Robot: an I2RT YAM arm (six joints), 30 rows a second.
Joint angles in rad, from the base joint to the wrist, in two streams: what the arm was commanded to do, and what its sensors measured. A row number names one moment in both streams.
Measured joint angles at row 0: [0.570 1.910 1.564 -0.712 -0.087 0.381]
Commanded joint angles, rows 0 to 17: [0.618 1.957 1.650 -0.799 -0.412 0.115]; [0.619 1.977 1.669 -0.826 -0.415 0.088]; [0.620 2.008 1.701 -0.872 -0.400 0.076]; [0.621 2.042 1.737 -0.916 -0.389 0.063]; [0.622 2.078 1.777 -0.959 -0.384 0.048]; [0.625 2.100 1.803 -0.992 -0.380 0.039]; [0.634 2.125 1.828 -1.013 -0.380 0.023]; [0.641 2.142 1.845 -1.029 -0.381 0.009]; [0.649 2.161 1.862 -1.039 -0.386 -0.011]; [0.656 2.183 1.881 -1.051 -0.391 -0.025]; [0.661 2.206 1.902 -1.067 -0.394 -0.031]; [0.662 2.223 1.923 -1.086 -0.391 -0.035]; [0.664 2.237 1.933 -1.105 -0.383 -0.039]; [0.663 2.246 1.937 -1.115 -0.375 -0.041]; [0.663 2.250 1.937 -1.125 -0.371 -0.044]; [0.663 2.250 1.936 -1.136 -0.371 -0.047]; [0.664 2.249 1.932 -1.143 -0.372 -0.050]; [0.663 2.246 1.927 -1.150 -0.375 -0.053]
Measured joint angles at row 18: [0.657 2.254 1.889 -1.055 -0.352 -0.006]
